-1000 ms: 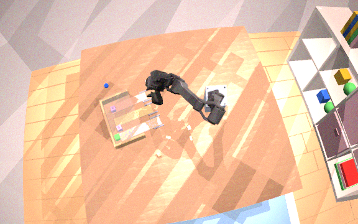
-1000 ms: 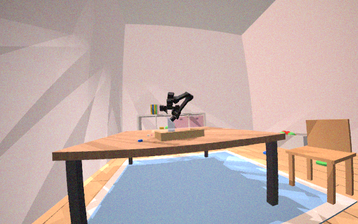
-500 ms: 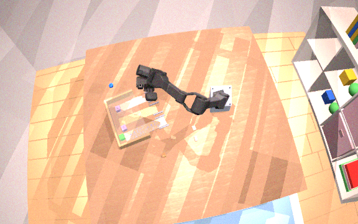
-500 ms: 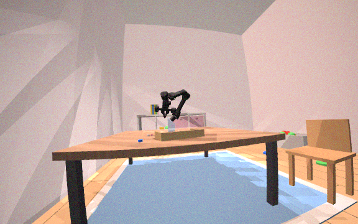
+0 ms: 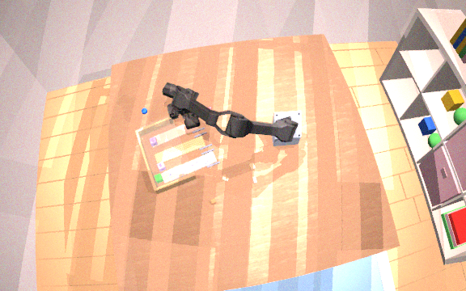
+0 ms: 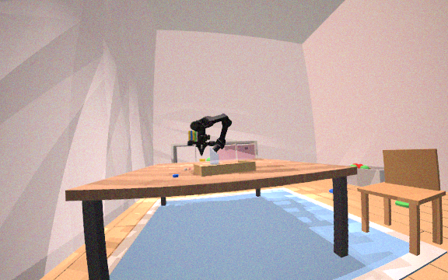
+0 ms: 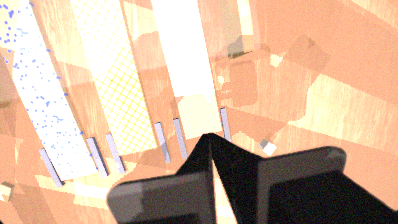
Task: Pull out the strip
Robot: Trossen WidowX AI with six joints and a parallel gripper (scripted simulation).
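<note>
Right now the white strip is 9 cm below my gripper tip, 8 cm ahead of it and 1 cm to the left of it. Round my gripper tip: tan bit: 38 cm to the left, 9 cm below, 3 cm behind; then blue disc: 22 cm ahead, 15 cm to the right, 9 cm below.
</note>
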